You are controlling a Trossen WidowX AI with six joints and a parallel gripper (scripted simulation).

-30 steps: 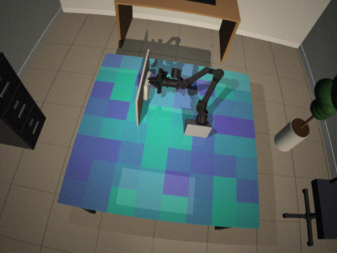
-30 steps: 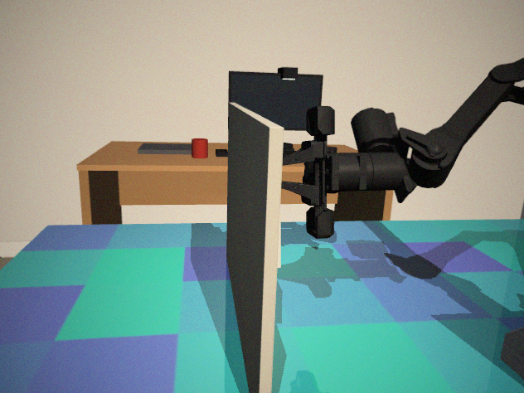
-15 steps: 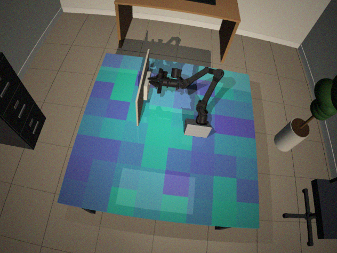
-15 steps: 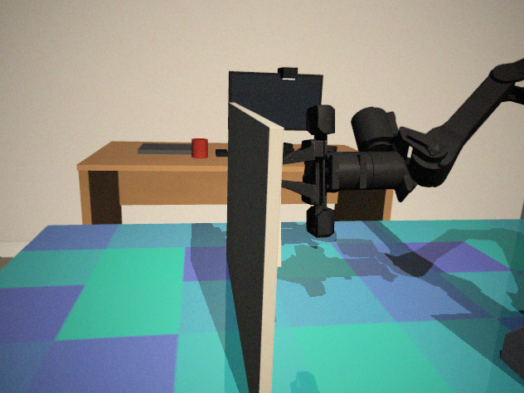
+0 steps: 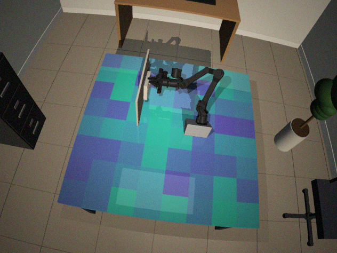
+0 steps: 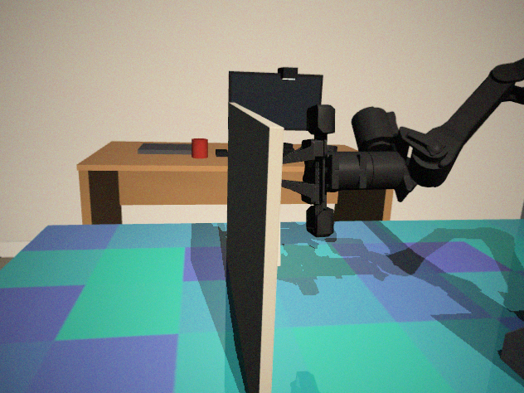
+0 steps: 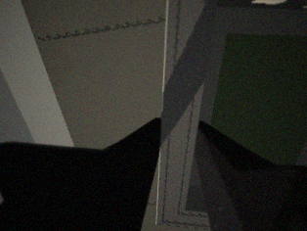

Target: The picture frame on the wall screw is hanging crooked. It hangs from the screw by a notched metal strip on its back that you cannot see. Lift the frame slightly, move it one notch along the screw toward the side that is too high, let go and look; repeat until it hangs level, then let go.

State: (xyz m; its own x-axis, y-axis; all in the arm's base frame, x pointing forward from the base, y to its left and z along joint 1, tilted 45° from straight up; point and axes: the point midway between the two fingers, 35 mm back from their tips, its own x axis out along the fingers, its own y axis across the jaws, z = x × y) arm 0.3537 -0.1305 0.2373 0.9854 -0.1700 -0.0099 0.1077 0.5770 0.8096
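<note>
Now: gripper tip 10 mm short of the picture frame, 10 mm to the right of it and 50 mm above it. From my gripper tip the other things lie so: wall panel (20 mm ahead, 20 mm to the left, 70 mm below).
</note>
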